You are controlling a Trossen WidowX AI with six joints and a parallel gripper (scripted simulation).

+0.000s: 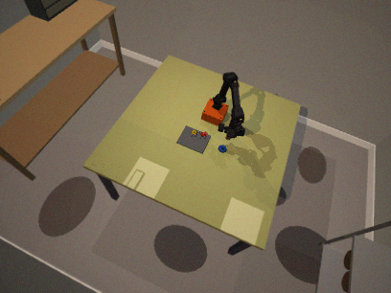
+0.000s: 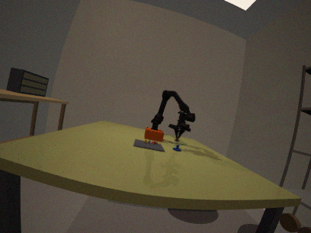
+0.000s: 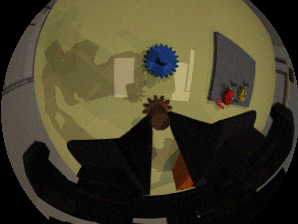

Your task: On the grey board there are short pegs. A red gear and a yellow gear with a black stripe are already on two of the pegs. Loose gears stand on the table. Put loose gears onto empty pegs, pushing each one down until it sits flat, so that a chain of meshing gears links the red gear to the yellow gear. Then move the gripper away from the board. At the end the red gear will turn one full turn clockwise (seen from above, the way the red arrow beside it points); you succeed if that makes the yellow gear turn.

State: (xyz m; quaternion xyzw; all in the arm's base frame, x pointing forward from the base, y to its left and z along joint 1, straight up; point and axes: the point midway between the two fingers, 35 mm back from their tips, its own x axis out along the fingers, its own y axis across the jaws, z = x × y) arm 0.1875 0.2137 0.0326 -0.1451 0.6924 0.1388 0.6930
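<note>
My gripper tip is 180 mm to the left of the red gear, 70 mm above it and 60 mm short of it. Also, from my gripper tip: blue gear: 70 mm below, 70 mm ahead, 10 mm to the left; grey board: 210 mm to the right, 130 mm ahead, 70 mm below; yellow gear: 240 mm to the right, 90 mm ahead, 70 mm below.
</note>
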